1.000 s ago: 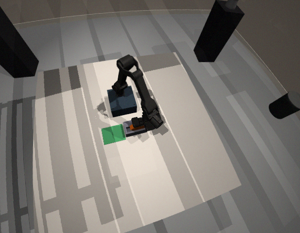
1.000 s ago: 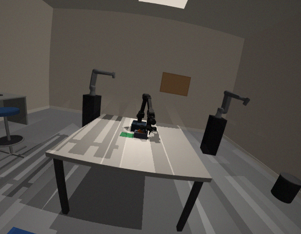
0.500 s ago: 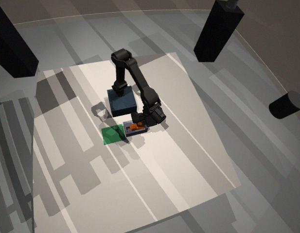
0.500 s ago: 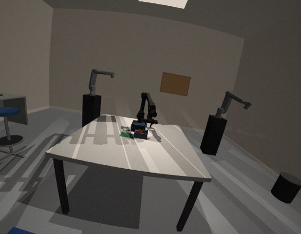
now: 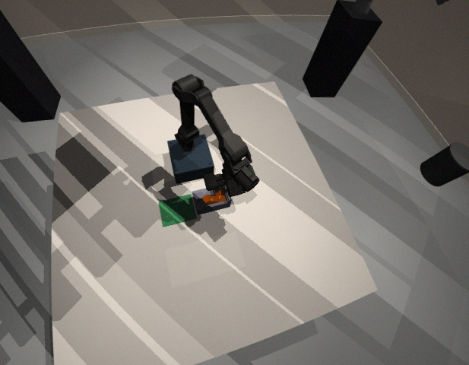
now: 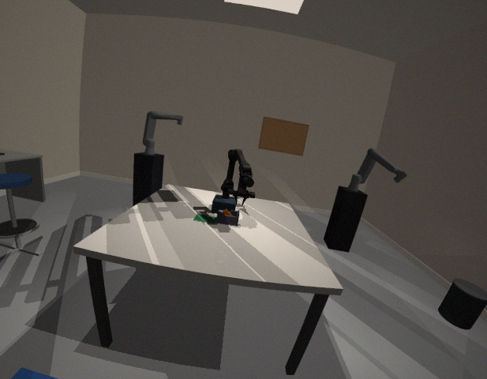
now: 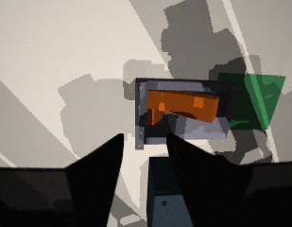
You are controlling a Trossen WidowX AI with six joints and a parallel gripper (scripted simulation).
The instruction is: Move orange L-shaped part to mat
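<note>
The orange L-shaped part is 10 cm below my gripper tip and 4 cm to the right of it. Also, from my gripper tip: green mat 22 cm to the right, 16 cm below, 3 cm ahead.
</note>
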